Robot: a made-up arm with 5 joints.
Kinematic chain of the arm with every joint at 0, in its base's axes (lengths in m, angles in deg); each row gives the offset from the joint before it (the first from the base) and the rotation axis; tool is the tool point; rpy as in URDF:
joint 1: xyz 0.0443 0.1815 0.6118 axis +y
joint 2: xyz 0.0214 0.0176 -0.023 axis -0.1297 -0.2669 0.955
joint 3: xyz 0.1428 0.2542 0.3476 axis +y
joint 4: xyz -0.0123 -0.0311 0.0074 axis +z
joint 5: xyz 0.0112 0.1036 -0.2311 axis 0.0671 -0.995 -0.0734
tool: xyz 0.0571 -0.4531 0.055 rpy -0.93 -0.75 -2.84
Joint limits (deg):
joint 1: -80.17..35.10
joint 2: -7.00..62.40
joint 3: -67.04..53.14
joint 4: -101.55..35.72
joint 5: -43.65..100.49
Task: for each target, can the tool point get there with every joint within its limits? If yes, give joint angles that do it. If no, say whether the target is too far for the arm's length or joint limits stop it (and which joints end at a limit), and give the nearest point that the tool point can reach.
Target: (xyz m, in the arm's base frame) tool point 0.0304 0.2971 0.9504
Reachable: yes | joints -48.30 47.71 -25.35 -6.95 -21.66
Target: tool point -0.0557 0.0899 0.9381
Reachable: yes | joints 16.55 38.54 29.10 -60.84 1.09
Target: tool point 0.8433 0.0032 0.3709
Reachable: no: joint limits stop it (at a limit: joint 1, joint 2, joint 4, joint 5) | nearest point 0.6424 0.1511 0.5441 | short by 0.304 m
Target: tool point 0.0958 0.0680 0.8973
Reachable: yes | joints 17.94 54.76 39.92 -24.79 40.64
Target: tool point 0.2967 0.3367 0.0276
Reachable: no: joint limits stop it (at a limit: joint 1, joint 2, joint 4, joint 5) | nearest point 0.1184 0.2850 0.2862 | short by 0.318 m
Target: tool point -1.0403 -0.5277 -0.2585
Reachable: no: too far | nearest point -0.4097 0.0866 0.2475 | short by 1.015 m
